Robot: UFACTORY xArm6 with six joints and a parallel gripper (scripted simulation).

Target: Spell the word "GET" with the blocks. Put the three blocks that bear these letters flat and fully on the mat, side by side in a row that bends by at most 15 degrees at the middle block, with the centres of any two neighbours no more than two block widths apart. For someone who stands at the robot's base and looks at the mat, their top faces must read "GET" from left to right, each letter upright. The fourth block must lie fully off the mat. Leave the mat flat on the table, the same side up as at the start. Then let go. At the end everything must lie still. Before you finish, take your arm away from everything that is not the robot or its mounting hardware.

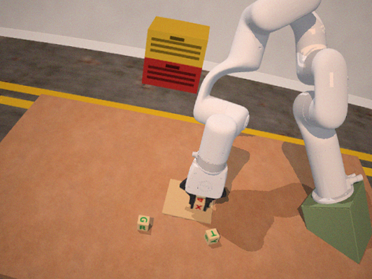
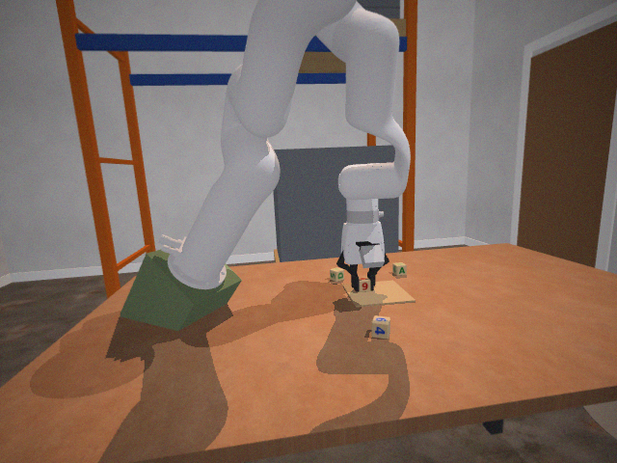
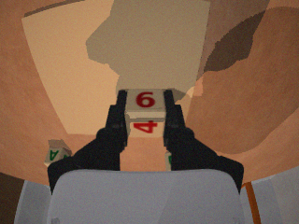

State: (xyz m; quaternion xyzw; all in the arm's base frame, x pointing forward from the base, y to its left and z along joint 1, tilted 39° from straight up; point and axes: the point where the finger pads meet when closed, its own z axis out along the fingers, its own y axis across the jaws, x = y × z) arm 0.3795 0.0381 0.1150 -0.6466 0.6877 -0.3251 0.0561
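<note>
Right now the tan mat is 20 mm ahead of my hand, 20 mm to the right of it and 20 mm below it. From my hand the other things lie so: g block: 160 mm ahead, 80 mm to the left, 10 mm below; t block: 30 mm behind, 110 mm to the left, 10 mm below; red-lettered block: 10 mm below.
</note>
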